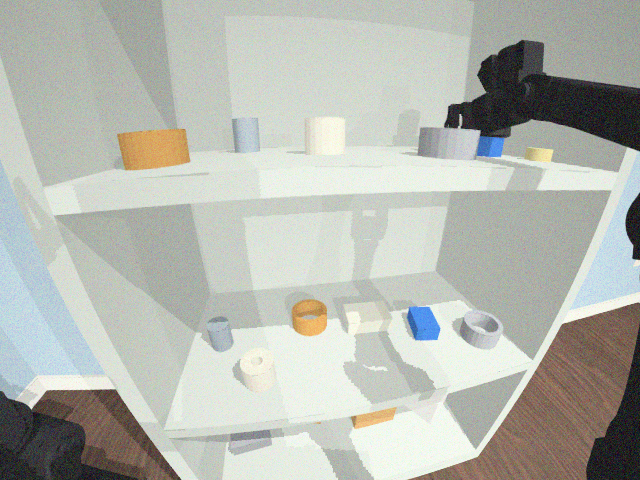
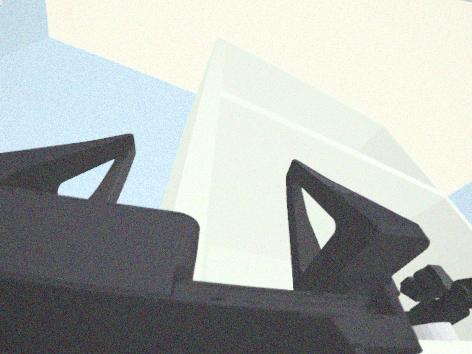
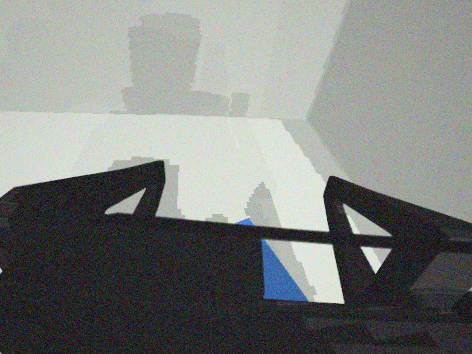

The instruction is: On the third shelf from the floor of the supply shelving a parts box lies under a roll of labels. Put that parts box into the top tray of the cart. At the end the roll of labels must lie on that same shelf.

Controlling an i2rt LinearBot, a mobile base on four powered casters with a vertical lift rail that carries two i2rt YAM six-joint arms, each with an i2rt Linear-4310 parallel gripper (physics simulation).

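Places are measured from the left arm's base along level axes (x left, y ahead, z down), in centimetres.
Pixels of known places: left gripper, fingertip midpoint: (image 2: pixel 214 155); right gripper, fingertip midpoint: (image 1: pixel 463 127) (image 3: pixel 246 178).
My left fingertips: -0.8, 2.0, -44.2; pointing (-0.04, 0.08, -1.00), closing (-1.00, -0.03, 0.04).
Observation:
For each thing: its middle in the pictures, then the offset to it from my left fingertips, as dx, dy, dz.
- blue box at the middle of its body: (image 3: pixel 238 329) (image 1: pixel 476 145) -63.3, +49.5, +4.3
- wide grey roll at the middle of its body: (image 1: pixel 447 143) (image 2: pixel 430 340) -51.5, +37.8, +3.9
- low yellow piece at the middle of its body: (image 1: pixel 538 154) -75.0, +44.4, +5.1
- orange roll at the middle of its body: (image 1: pixel 155 148) -4.9, +27.6, +3.8
- blue-grey cylinder at the middle of its body: (image 1: pixel 246 135) -12.5, +47.6, +2.8
- cream cylinder at the middle of its body: (image 1: pixel 324 136) -29.9, +38.6, +3.3
- cream roll at the middle of its body: (image 1: pixel 258 370) -16.2, +26.8, +49.1
- beige box at the middle of its body: (image 1: pixel 366 316) -41.2, +46.9, +50.1
- grey ring at the middle of its body: (image 1: pixel 480 329) -71.7, +41.5, +49.7
The supply shelving (image 1: pixel 330 180) (image 2: pixel 300 135) shows several boards. I cannot tell which is third from the floor, and no box plainly lies under a roll. On the upper board a blue box (image 1: pixel 490 146) (image 3: pixel 281 280) stands behind a wide grey roll (image 1: pixel 448 142), with a low yellow piece (image 1: pixel 538 154) to its right. My right gripper (image 1: pixel 454 116) (image 3: pixel 246 178) is open and empty over this board, just above and behind the grey roll; the blue box shows below it, partly covered by the gripper body. My left gripper (image 2: pixel 214 155) is open and empty, outside the shelving. The cart does not show.
The upper board also holds an orange roll (image 1: pixel 154 148), a blue-grey cylinder (image 1: pixel 245 135) and a cream cylinder (image 1: pixel 325 135). The board below holds a cream roll (image 1: pixel 257 369), an orange ring (image 1: pixel 309 317), a beige box (image 1: pixel 369 316), a blue box and a grey ring (image 1: pixel 481 329). Side walls bound the shelves.

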